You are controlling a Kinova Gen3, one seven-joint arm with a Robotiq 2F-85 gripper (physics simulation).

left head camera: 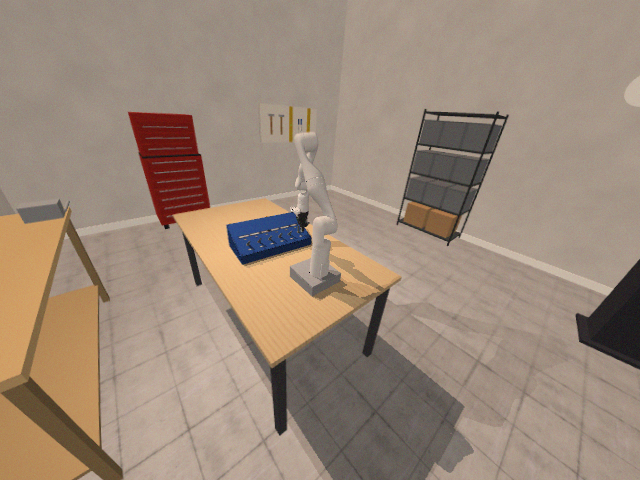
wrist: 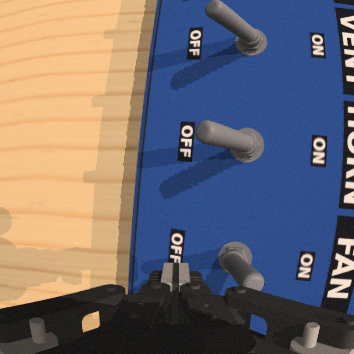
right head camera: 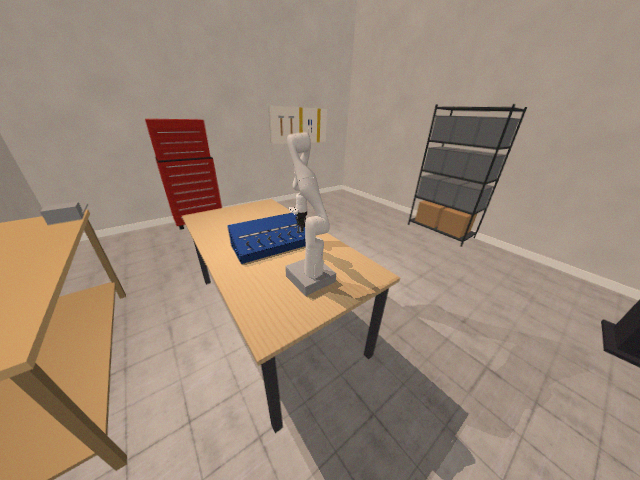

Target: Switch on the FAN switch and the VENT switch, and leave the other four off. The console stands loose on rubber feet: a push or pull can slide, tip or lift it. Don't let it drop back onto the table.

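Pixels of known places: gripper, fingertip midpoint: (left head camera: 302, 231) (wrist: 175, 278) (right head camera: 301, 231); arm's base at its link origin: (left head camera: 317, 272) (right head camera: 312, 272).
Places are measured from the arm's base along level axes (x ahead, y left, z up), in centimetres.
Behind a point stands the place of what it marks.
The blue console (left head camera: 263, 224) @(x 56.3, y -3.9, z 7.1 cm) (right head camera: 263, 224) @(x 56.5, y -3.8, z 7.3 cm) (wrist: 290, 90) @(x 44.3, y -10.9, z 3.2 cm) sits on the table with its row of switches. In the wrist view, the FAN lever (wrist: 245, 272) @(x 39.4, y -20.6, z 6.6 cm) points away from its OFF label and leans toward its ON side. The VENT lever (wrist: 232, 22) @(x 40.6, y -7.1, z 5.1 cm) and the HORN lever (wrist: 225, 137) @(x 39.2, y -13.8, z 5.5 cm) lean toward OFF. My gripper (left head camera: 301, 227) @(x 35.9, y -21.4, z 4.0 cm) (right head camera: 300, 229) @(x 35.9, y -21.4, z 4.0 cm) (wrist: 175, 278) @(x 35.9, y -21.4, z 4.0 cm) is shut and empty, low over the console's right end. Its tips overlap the FAN switch's OFF label, on the OFF side of the lever. Whether they touch the panel is unclear. The other three switches' positions are too small to tell.
The wooden table (left head camera: 258, 310) @(x 3.9, y 35.4, z -6.5 cm) (right head camera: 253, 310) @(x 2.4, y 35.1, z -6.5 cm) (wrist: 50, 75) @(x 25.2, y -4.3, z -6.5 cm) carries the console and the arm's grey base (left head camera: 305, 281) @(x -0.7, y 10.0, z -0.4 cm) (right head camera: 299, 281) @(x -0.6, y 9.7, z -0.8 cm). A wooden bench (left head camera: 31, 258) (right head camera: 46, 258) stands at the left. A red tool cabinet (left head camera: 175, 173) (right head camera: 188, 173) stands behind the table.
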